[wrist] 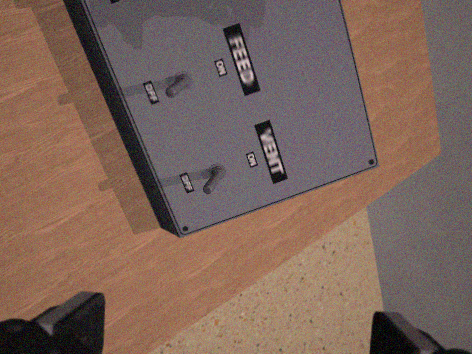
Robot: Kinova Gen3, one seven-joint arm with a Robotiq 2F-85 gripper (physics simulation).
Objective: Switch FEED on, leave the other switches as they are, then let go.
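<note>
The FEED switch is a short grey lever on the grey panel box, in the upper middle of the wrist view. It leans toward its OFF label, away from its ON label. The FEED nameplate lies to the right of it. The VENT switch, lower on the panel, also leans to its OFF side; its nameplate is slightly blurred. My gripper is open with nothing between its fingers. In the view, its fingertips are below the panel, apart from both levers. The upper part of the panel is cut off.
The box stands on a wooden table top, whose edge runs diagonally at the lower right. A speckled tan surface shows beyond that edge, and a plain grey area lies at the right. Dark shadows fall across the panel's top and left of the box.
</note>
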